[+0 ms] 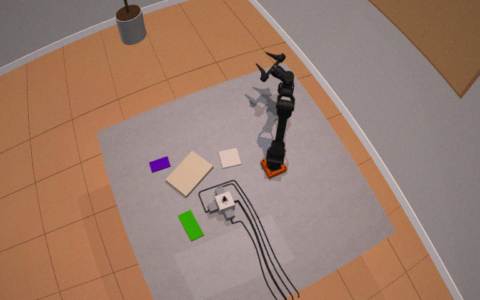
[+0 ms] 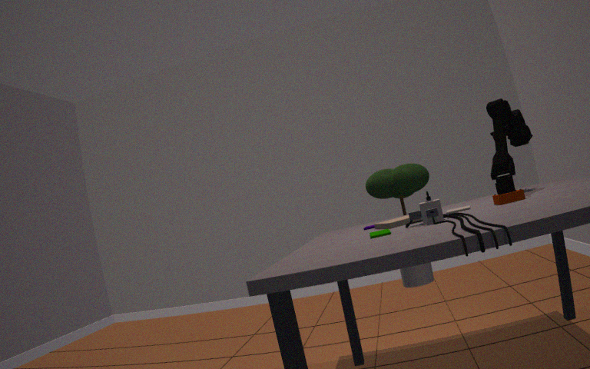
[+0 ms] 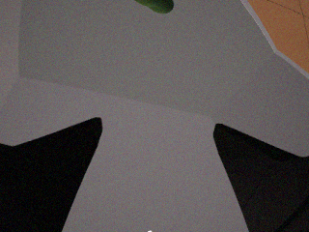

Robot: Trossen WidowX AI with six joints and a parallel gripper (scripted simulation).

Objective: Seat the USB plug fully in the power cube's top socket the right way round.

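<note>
Now: gripper tip 59 cm to the right of the dark USB plug, 42 cm short of it and 23 cm above it. From my gripper tip the other things lie so: green flat block: 64 cm to the left, 61 cm ahead, 32 cm below; beige board: 53 cm ahead, 37 cm to the left, 31 cm below; purple block: 67 cm ahead, 32 cm below, 26 cm to the left.
</note>
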